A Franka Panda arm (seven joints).
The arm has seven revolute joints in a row. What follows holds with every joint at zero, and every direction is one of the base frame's.
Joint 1 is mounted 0.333 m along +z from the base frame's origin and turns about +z.
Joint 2 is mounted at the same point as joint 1 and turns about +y.
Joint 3 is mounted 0.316 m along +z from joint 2 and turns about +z.
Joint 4 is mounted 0.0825 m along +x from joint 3 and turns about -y.
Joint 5 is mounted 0.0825 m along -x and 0.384 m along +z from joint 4 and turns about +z.
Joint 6 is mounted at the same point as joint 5 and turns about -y.
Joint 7 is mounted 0.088 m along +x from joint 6 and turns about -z.
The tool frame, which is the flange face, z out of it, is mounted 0.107 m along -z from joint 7; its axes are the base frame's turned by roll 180, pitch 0 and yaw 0 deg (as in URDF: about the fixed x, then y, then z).
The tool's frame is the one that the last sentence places.
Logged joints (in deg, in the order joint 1, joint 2, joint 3, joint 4, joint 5, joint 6, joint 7), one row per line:
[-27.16, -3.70, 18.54, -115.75, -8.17, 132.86, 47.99]
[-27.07, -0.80, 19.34, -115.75, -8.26, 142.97, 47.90]
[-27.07, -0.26, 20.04, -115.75, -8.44, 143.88, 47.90]
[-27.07, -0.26, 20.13, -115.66, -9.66, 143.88, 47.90]
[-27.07, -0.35, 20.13, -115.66, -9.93, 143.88, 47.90]
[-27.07, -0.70, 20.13, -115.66, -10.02, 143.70, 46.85]
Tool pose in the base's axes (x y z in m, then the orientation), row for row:
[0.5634, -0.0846, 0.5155, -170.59, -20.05, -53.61]
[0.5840, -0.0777, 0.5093, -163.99, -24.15, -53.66]
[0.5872, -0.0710, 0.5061, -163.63, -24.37, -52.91]
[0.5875, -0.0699, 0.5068, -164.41, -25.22, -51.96]
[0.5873, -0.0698, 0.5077, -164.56, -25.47, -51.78]
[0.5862, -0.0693, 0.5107, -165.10, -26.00, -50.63]
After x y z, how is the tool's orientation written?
As angles about the fixed x, y, z axes (roll, pitch, yaw), in degrees.
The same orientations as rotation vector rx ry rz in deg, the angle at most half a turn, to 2 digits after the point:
[158.21, -77.07, 34.30]
[-155.15, 72.70, -43.56]
[-155.23, 71.32, -43.95]
[-156.38, 70.36, -44.75]
[-156.61, 70.17, -45.03]
[-157.57, 68.79, -45.47]

